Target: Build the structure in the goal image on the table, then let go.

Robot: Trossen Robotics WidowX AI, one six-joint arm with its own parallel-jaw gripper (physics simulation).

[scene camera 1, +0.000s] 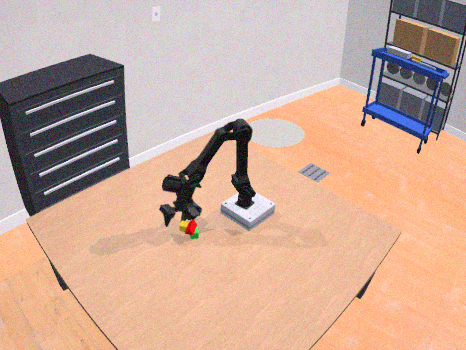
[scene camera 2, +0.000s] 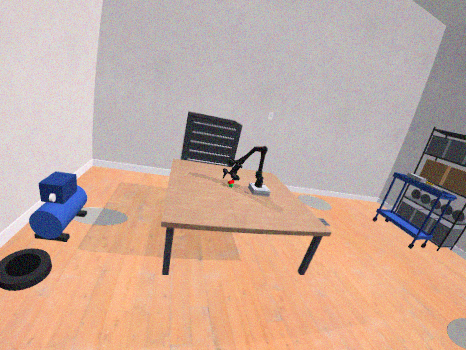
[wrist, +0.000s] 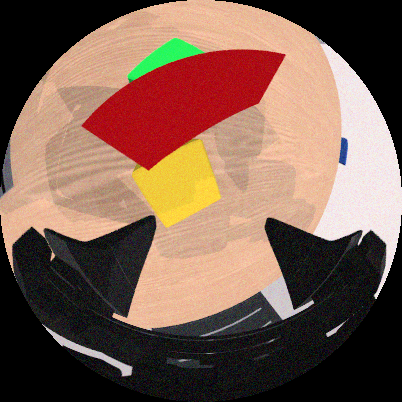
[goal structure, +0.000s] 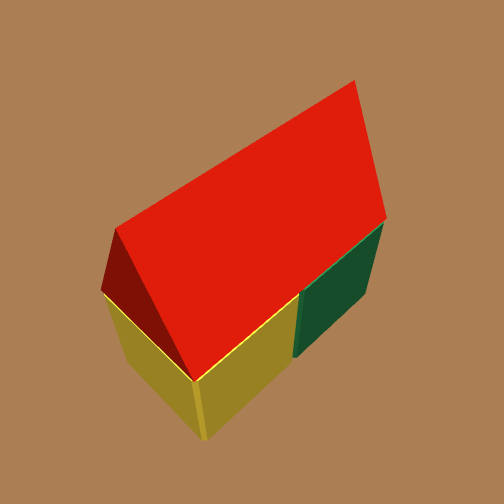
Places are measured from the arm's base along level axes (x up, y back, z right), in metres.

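Pixels of known places: gripper, fingertip midpoint: (scene camera 1: 173, 224) (scene camera 2: 226, 180) (wrist: 212, 222); arm's base, origin of the base link: (scene camera 1: 244, 203) (scene camera 2: 258, 186).
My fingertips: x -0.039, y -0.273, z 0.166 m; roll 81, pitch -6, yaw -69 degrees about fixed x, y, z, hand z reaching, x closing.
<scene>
For each thing: its top centre in the pictures, then the offset to it from my fingertips. Level surfaces: height alone.
- red long block, middle of its top: (wrist: 239, 71) (scene camera 1: 189, 223) (scene camera 2: 231, 179) dx +0.045, dy +0.012, dz -0.079 m
- green block, middle of its top: (wrist: 181, 65) (scene camera 1: 194, 230) (scene camera 2: 231, 183) dx +0.016, dy +0.017, dz -0.097 m
- yellow block, middle of its top: (wrist: 181, 187) (scene camera 1: 184, 223) dx +0.016, dy +0.022, dz -0.040 m
- table, its level: dx -0.017 m
A red long block (scene camera 1: 191, 228) (scene camera 2: 231, 182) (wrist: 185, 105) lies across the top of a green block (scene camera 1: 194, 234) (scene camera 2: 231, 186) (wrist: 170, 55), hiding much of it. Whether the red block is level is unclear. A yellow block (scene camera 1: 184, 226) (wrist: 180, 185) is on the table (scene camera 1: 200, 295) (scene camera 2: 225, 210) (wrist: 225, 300) beside them, on the cabinet side; in the wrist view the red block covers its far edge. My gripper (scene camera 1: 177, 222) (scene camera 2: 230, 178) (wrist: 212, 222) is open and empty, above the table close to the yellow block. In the wrist view the yellow block appears ahead of the left fingertip.
The arm's pale base plate (scene camera 1: 248, 212) (scene camera 2: 259, 189) stands on the table to the right of the blocks. A dark drawer cabinet (scene camera 1: 75, 135) (scene camera 2: 210, 140) stands behind the table. A blue cart (scene camera 1: 395, 120) (scene camera 2: 407, 225) stands on the floor at the right, away from the table.
</scene>
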